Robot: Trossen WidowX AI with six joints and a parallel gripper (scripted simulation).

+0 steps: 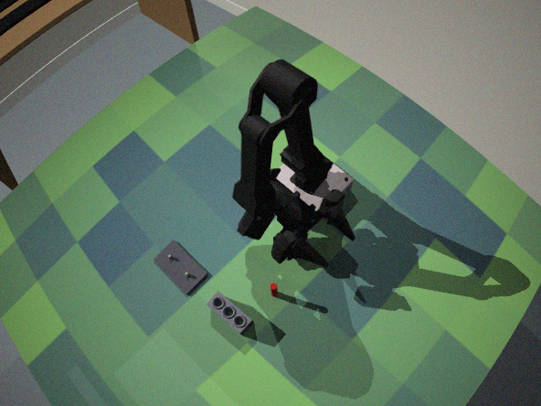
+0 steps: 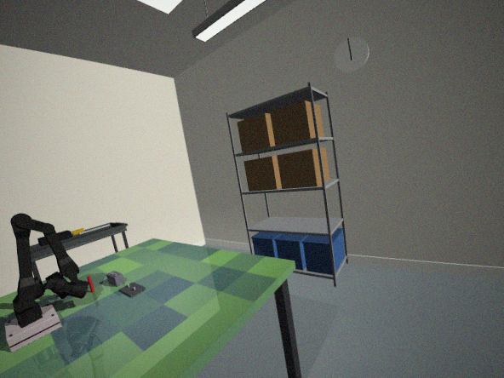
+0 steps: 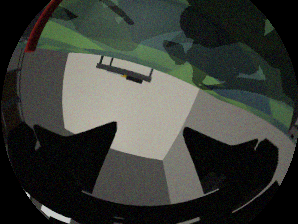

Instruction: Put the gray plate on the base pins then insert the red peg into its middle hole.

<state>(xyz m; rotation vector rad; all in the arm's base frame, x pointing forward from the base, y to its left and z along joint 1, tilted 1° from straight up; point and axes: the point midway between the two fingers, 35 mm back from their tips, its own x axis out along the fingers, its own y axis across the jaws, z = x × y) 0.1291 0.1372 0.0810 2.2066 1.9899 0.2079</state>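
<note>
Right now the gray plate is 22 cm ahead of my gripper tip, 11 cm to the right of it and 10 cm below it. From my gripper tip the other things lie so: red peg (12 cm ahead, 7 cm to the right, 10 cm below); then base (21 cm ahead, 28 cm to the right, 13 cm below).
</note>
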